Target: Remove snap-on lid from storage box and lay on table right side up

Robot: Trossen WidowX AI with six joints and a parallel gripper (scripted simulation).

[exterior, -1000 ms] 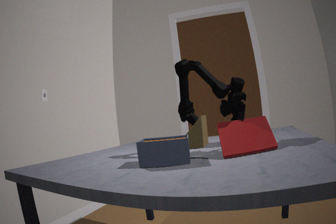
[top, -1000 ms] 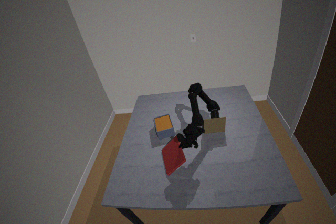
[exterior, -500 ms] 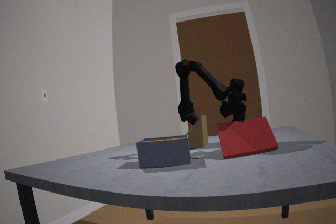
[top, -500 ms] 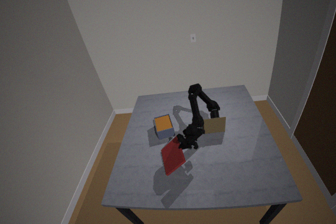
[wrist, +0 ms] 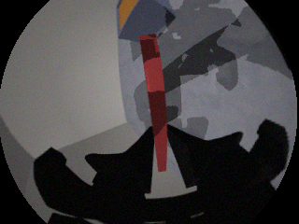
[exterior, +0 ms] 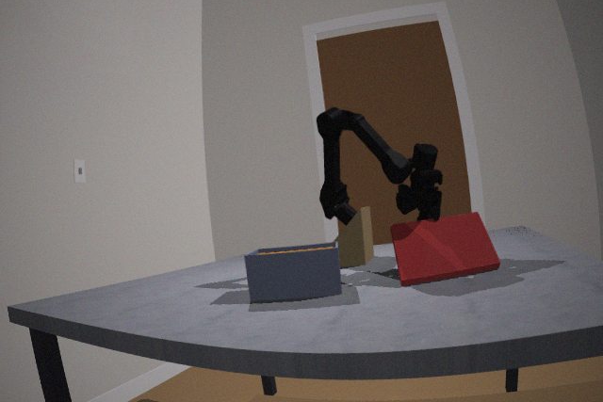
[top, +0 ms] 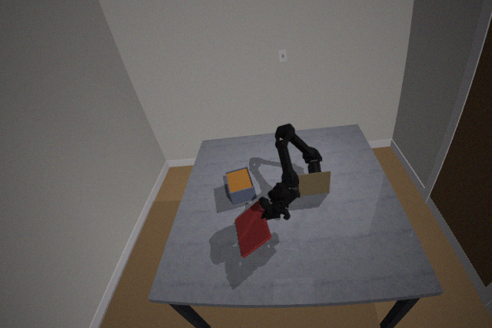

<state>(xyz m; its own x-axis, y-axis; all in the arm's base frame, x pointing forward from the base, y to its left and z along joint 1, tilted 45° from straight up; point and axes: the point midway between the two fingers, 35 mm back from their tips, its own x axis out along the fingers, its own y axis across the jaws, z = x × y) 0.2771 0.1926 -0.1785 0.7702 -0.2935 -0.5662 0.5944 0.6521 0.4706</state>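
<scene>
My gripper tip is 7 cm short of the red lid, 5 cm above it and 2 cm to the right of it. The rest, counted from my gripper tip: storage box 32 cm to the right, 15 cm ahead, 6 cm below.
</scene>
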